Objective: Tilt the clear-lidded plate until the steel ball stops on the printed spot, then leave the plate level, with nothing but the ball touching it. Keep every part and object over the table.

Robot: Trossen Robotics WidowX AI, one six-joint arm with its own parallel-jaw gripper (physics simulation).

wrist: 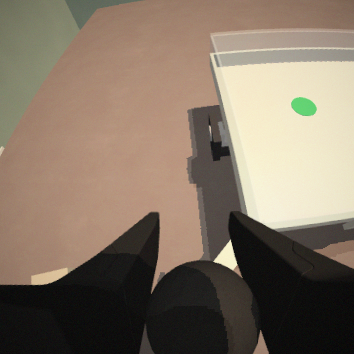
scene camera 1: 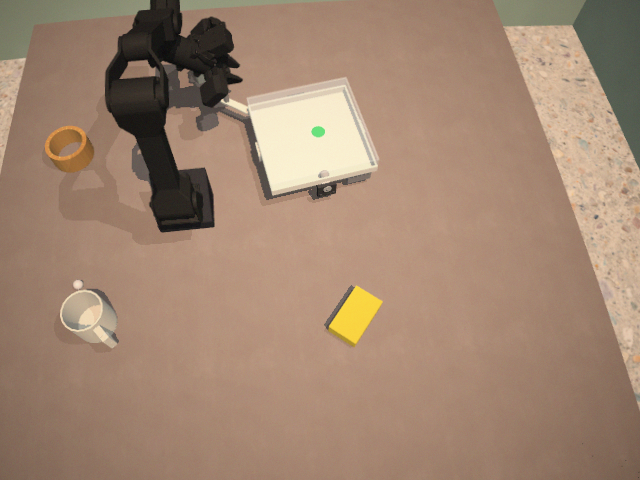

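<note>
The clear-lidded plate (scene camera 1: 294, 186) (wrist: 280, 175) has a cream floor with a printed green spot (scene camera 1: 317, 131) (wrist: 304, 106). The small grey steel ball (scene camera 1: 323, 174) is against the plate's near wall in the scene view, well away from the spot. Whether the plate is exactly level I cannot tell. A pale lever (scene camera 1: 235, 107) (wrist: 225, 255) runs from the plate's left side toward the gripper. My gripper (scene camera 1: 239, 72) (wrist: 193, 219) is shut on a dark round knob (wrist: 202, 310), left of the plate; the arm hides the knob in the scene view.
A black bracket with a round disc (scene camera 1: 326, 189) is at the plate's near side. An orange ring (scene camera 1: 70, 161) stands left of the arm base. A pale mug (scene camera 1: 105, 315) with a small white ball (scene camera 1: 78, 284) beside it is at lower left. A yellow block (scene camera 1: 355, 314) lies at lower middle.
</note>
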